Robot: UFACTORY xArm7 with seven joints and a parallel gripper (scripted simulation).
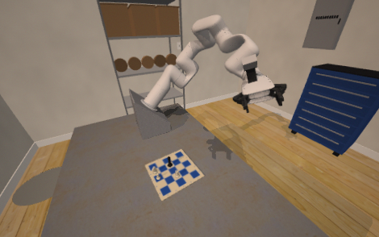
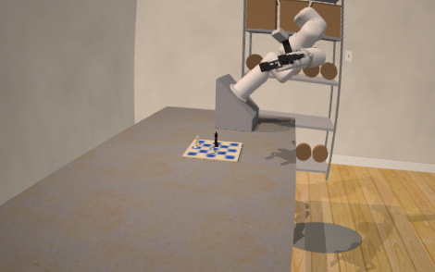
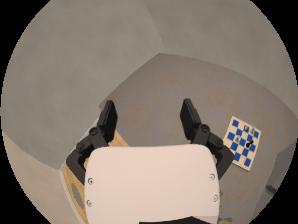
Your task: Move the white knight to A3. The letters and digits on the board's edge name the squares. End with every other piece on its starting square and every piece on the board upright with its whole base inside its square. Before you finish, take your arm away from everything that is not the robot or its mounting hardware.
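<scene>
Now: hand 24 cm past the black chess piece, 25 cm to the left of it and 36 cm above it. Also, from my hand: blue-and-cream chessboard 20 cm behind, 24 cm to the right, 39 cm below.
</scene>
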